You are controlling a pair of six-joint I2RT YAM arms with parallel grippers.
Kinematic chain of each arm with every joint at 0, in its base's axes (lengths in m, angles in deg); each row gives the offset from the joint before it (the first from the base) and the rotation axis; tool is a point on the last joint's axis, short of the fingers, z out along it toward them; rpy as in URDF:
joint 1: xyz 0 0 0.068 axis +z
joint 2: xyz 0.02 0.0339 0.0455 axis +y
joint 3: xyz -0.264 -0.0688 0 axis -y
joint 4: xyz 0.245 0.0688 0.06 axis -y
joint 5: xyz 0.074 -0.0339 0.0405 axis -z
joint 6: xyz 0.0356 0 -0.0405 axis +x
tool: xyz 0 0 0 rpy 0 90 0
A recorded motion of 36 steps. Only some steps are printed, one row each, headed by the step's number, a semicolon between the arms.
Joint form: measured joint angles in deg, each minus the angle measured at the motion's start. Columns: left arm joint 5, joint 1, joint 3, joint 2, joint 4, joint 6; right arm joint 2, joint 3, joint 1, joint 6, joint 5, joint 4.
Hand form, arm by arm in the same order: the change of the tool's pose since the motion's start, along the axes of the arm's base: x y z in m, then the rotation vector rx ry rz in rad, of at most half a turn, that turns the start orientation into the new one. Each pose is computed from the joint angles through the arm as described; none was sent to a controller.
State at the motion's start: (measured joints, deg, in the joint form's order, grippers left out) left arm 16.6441 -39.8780 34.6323 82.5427 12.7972 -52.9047; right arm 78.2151 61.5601 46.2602 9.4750 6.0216 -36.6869
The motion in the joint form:
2: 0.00 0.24 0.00 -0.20 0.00 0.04; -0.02 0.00 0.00 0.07 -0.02 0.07
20: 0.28 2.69 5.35 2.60 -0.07 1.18; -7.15 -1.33 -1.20 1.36 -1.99 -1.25
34: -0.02 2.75 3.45 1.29 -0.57 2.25; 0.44 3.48 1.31 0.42 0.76 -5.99
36: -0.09 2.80 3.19 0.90 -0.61 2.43; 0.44 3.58 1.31 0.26 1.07 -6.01
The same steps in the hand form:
2: 0.0006 0.0010 0.0009 -0.0019 -0.0032 0.0038; 0.0000 0.0000 0.0002 0.0019 -0.0004 -0.0008
20: 0.0255 -0.0029 0.0157 -0.0221 -0.0498 0.0319; -0.0143 -0.0210 0.0223 0.0878 -0.0272 -0.0175
34: 0.0190 0.0026 0.0111 0.0002 -0.0500 0.0271; -0.0059 0.0025 0.0106 -0.0415 0.0298 0.0093
36: 0.0181 0.0037 0.0116 0.0012 -0.0539 0.0273; -0.0057 0.0024 0.0111 -0.0448 0.0246 0.0084

